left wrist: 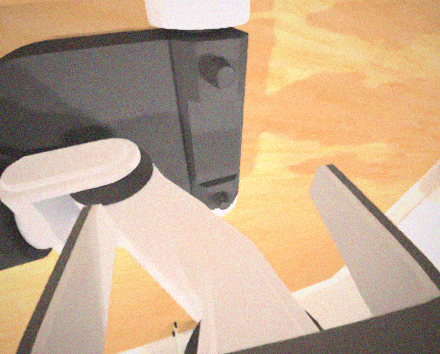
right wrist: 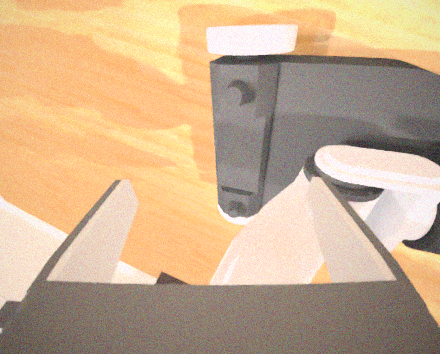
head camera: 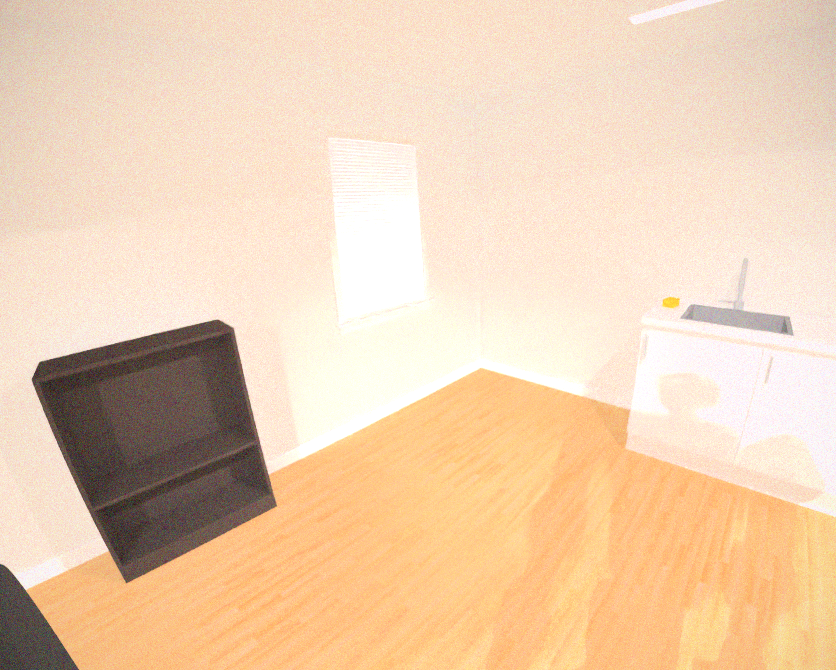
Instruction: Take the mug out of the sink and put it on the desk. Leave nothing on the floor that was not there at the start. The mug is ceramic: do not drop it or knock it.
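Frame: origin at the robot's base, x left, y back, z up, level; centimetres.
Seen in the pictures: left gripper, fingertip midpoint: (left wrist: 214, 197); right gripper, fingertip midpoint: (right wrist: 220, 190).
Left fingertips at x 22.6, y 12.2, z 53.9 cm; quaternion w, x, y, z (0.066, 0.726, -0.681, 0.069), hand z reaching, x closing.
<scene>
A point is followed by its place in that frame.
A grey sink (head camera: 738, 319) {x -62.1, y -244.1, z 86.1 cm} is set in the white counter at the right of the head camera view; its inside is hidden by the low viewing angle, and the mug does not show. A desk cannot be made out; a dark object shows in part at the lower left edge of the head camera view. My left gripper (left wrist: 214, 197) {x 22.6, y 12.2, z 53.9 cm} is open and empty, with its fingers wide apart above the robot's own base. My right gripper (right wrist: 220, 190) {x -21.4, y 7.6, z 54.9 cm} is open and empty in the same way. Neither gripper is near the sink.
A white counter cabinet (head camera: 687, 390) {x -34.6, y -206.1, z 52.7 cm} stands against the wall at the right, with a faucet (head camera: 742, 282) behind the sink and a yellow block (head camera: 670, 302) {x -22.3, y -238.8, z 94.4 cm} to its left. A dark bookshelf (head camera: 249, 418) {x 163.7, y -78.6, z 57.9 cm} stands at the left wall. A bright window (head camera: 380, 237) {x 161.7, y -203.2, z 136.5 cm} is between them.
</scene>
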